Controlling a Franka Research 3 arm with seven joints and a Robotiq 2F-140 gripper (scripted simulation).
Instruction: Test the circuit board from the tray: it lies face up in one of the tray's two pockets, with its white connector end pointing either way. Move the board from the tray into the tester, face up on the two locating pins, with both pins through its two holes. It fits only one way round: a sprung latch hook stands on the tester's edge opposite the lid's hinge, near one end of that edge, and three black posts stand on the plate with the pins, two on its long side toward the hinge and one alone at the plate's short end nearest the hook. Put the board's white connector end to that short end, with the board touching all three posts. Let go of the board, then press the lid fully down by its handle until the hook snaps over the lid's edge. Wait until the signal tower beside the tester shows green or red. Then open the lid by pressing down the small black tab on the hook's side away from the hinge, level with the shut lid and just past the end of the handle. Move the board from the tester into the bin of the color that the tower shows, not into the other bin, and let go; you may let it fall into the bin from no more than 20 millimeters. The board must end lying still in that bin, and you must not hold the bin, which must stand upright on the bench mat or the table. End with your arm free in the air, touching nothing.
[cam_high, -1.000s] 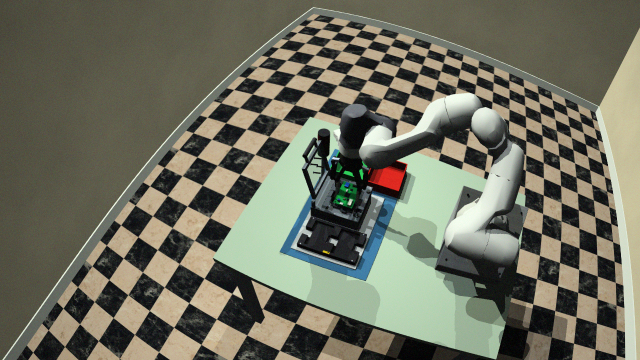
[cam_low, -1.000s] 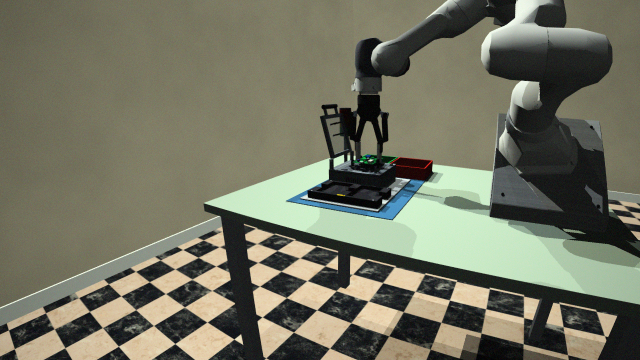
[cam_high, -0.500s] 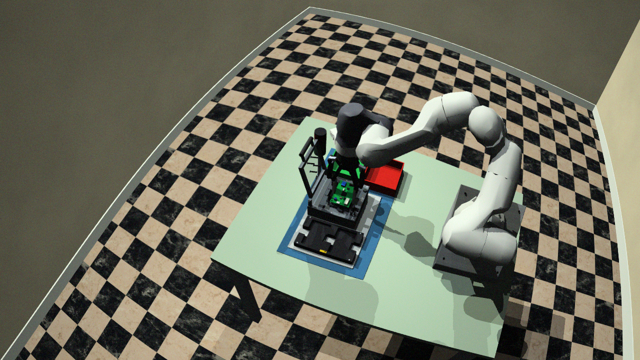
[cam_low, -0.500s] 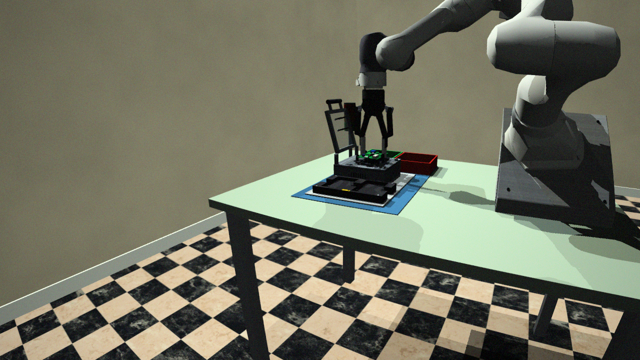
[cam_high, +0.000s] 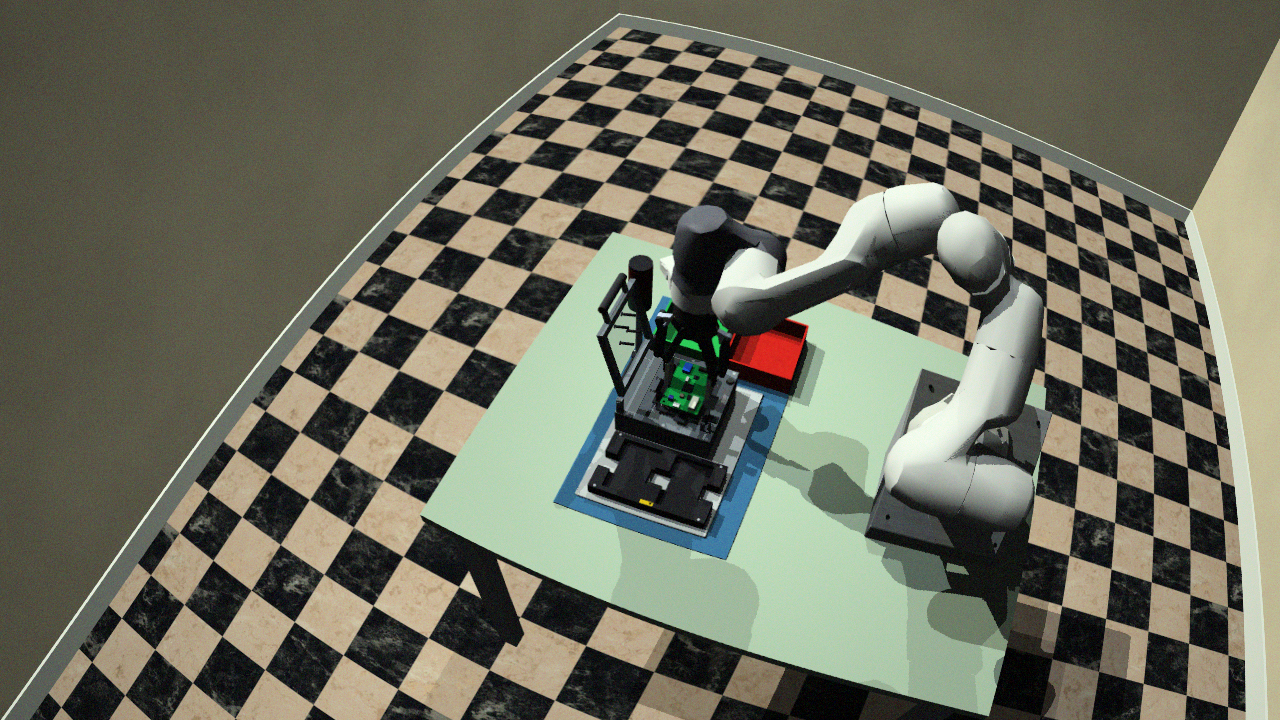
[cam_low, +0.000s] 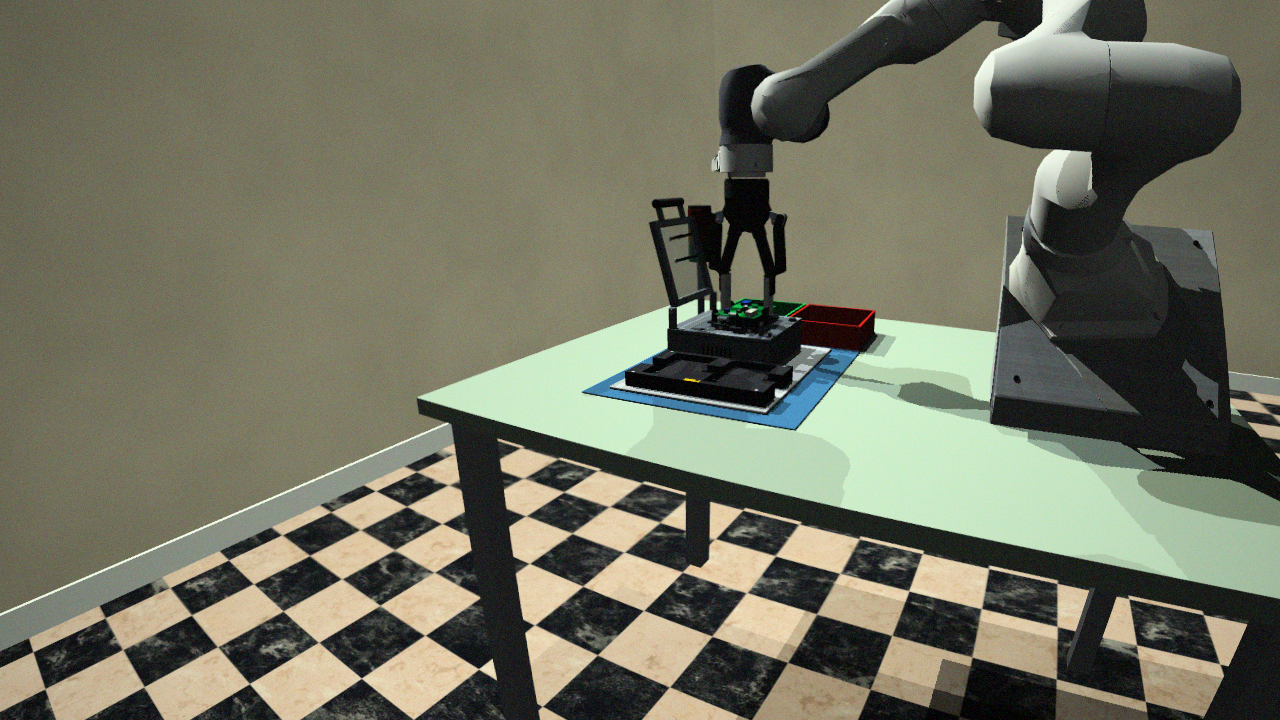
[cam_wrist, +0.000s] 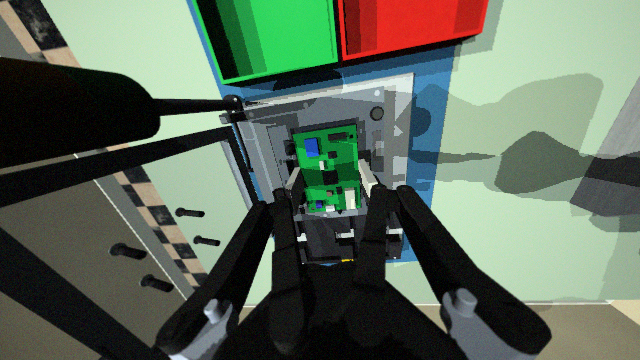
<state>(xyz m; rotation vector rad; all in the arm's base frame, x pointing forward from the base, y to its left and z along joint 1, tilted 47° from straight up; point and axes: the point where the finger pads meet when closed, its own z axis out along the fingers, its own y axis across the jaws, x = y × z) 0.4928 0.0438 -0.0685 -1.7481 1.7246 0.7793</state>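
The green circuit board lies 2 cm below my hand. Also, from my hand: tester plate: 1 cm ahead, 1 cm to the left, 4 cm below; then tester lid: 13 cm ahead, 8 cm above; then green bin: 5 cm ahead, 20 cm to the right, 9 cm below.
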